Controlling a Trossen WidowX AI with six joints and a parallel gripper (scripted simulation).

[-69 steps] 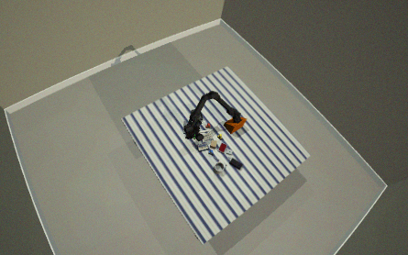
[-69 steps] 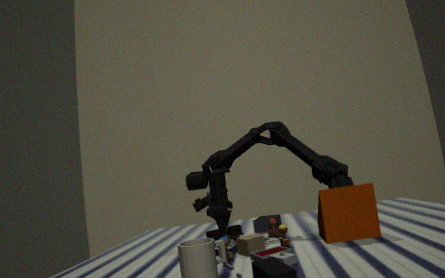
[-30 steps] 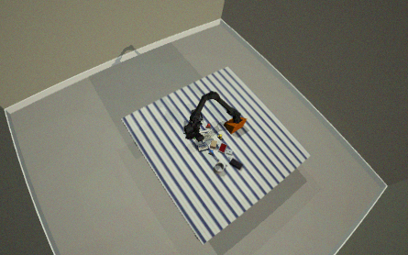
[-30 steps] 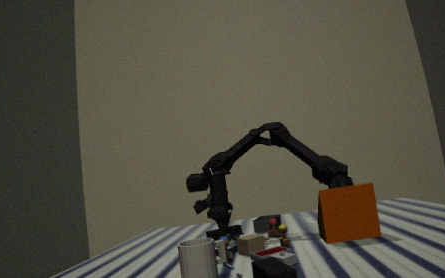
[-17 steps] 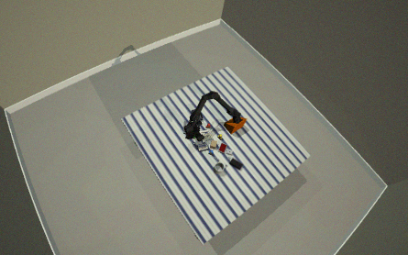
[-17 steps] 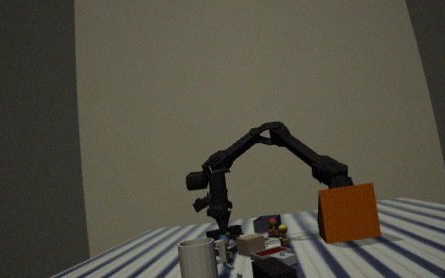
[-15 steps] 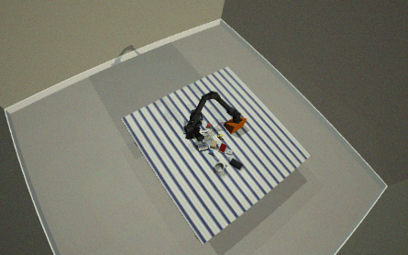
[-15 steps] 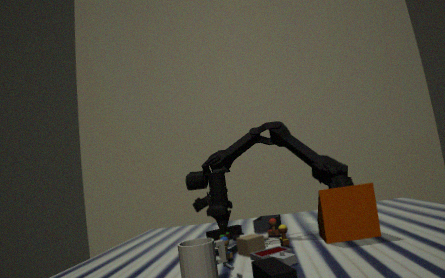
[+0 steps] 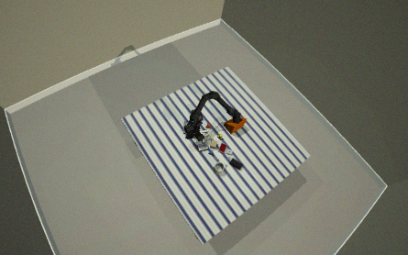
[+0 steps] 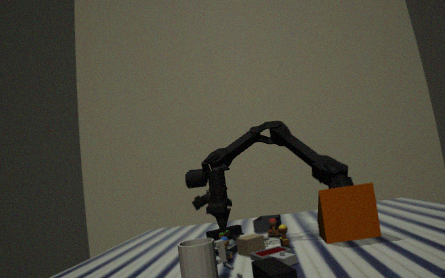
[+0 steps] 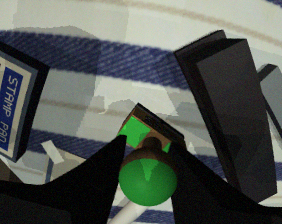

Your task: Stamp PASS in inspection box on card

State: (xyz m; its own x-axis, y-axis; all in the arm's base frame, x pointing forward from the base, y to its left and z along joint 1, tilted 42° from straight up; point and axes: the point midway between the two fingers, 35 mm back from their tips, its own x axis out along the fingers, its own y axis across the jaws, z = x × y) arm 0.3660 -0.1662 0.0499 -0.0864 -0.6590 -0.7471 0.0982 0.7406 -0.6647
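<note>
The red ink pad lies 240 mm to the left of my gripper tip, 130 mm behind it and 40 mm below it. Round my gripper tip: red-knobbed stamp: 170 mm behind, 20 mm below; white card: 90 mm behind, 70 mm to the left, 40 mm below; stamp with green knob: 10 mm below.
</note>
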